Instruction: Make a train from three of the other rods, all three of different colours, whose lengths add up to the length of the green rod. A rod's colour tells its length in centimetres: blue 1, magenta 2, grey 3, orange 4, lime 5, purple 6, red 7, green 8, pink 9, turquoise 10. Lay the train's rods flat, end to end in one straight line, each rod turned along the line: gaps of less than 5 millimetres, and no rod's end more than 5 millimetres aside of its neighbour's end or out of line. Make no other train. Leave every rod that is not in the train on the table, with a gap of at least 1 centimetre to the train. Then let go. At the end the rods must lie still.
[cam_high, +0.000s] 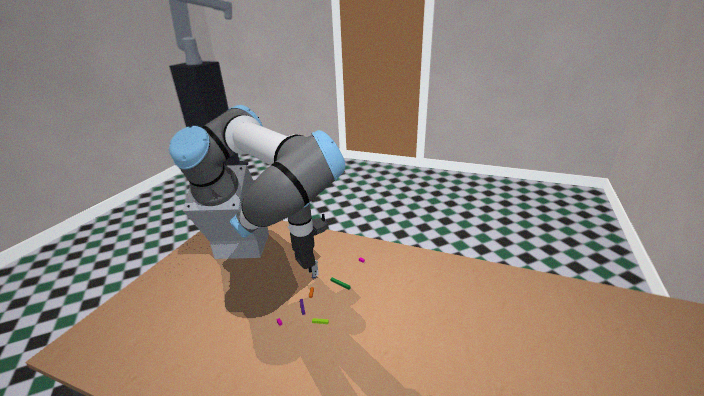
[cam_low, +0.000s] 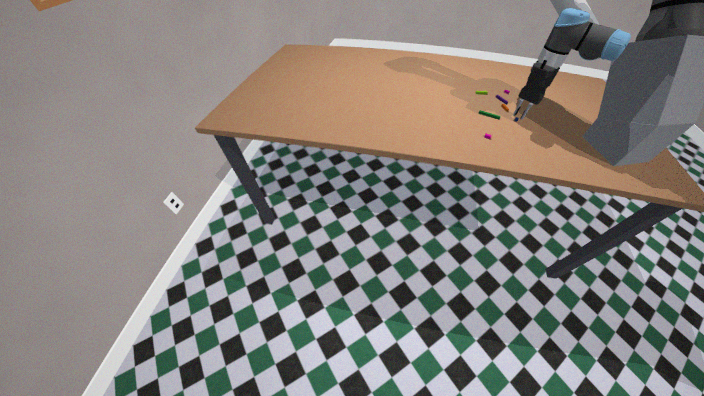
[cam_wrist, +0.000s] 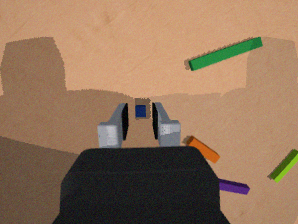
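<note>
The blue rod lies 30 mm below my hand. From my hand the other things lie so: purple rod (140 mm to the right, 40 mm ahead, 30 mm below); then green rod (100 mm ahead, 30 mm below); then orange rod (70 mm to the right, 30 mm below, 30 mm ahead).
</note>
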